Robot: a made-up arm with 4 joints.
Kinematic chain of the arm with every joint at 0, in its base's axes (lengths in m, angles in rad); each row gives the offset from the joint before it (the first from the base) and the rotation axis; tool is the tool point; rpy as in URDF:
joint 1: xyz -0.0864 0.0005 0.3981 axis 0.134 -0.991 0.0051
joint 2: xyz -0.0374 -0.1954 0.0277 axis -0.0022 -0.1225 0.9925
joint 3: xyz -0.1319 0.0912 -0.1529 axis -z
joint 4: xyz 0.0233 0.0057 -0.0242 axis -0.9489 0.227 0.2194
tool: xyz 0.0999 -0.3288 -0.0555 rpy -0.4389 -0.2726 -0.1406
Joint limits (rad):
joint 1: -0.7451..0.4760
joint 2: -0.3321..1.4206
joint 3: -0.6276..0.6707
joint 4: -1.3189..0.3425
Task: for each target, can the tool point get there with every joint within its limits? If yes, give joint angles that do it. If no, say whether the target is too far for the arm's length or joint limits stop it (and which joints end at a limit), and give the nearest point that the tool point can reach.
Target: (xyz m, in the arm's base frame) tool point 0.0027 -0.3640 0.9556
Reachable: no: joint limits stop it (at a limit: joint 1, joint 2, joint 4) | nearest point -0.3600 -0.3714 0.5604 | short by 0.536 m
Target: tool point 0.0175 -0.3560 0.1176
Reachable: yes | joints -0.0196 0.6935 -0.0325 -0.2850
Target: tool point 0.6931 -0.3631 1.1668
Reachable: no: too far | nearest point 0.1512 -0.2924 0.4009 | short by 0.941 m
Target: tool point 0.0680 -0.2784 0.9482
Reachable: no: joint limits stop it (at a limit: joint 1, joint 2, joint 4) | nearest point 0.1429 -0.2352 0.4065 | short by 0.549 m
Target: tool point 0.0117 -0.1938 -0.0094
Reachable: yes | joints 0.0400 1.0021 -0.2568 -0.8637
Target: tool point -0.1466 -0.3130 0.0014
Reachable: yes | joints -0.4575 1.2857 0.2808 -0.7982
